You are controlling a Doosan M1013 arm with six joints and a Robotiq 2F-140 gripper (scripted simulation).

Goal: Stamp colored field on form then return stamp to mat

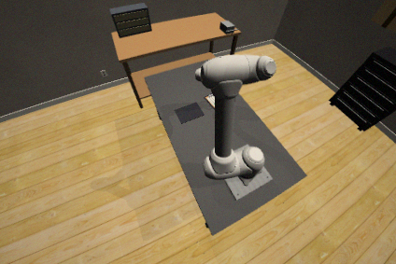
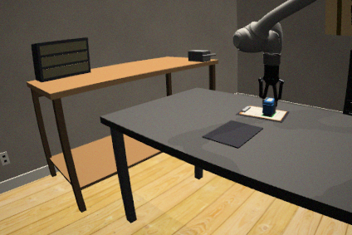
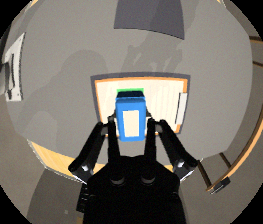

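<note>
The blue stamp is 10 mm below my hand. Round my hand: dark mat (90 mm ahead, 290 mm to the left, 40 mm below); form (40 mm ahead, 10 mm to the right, 40 mm below).
</note>
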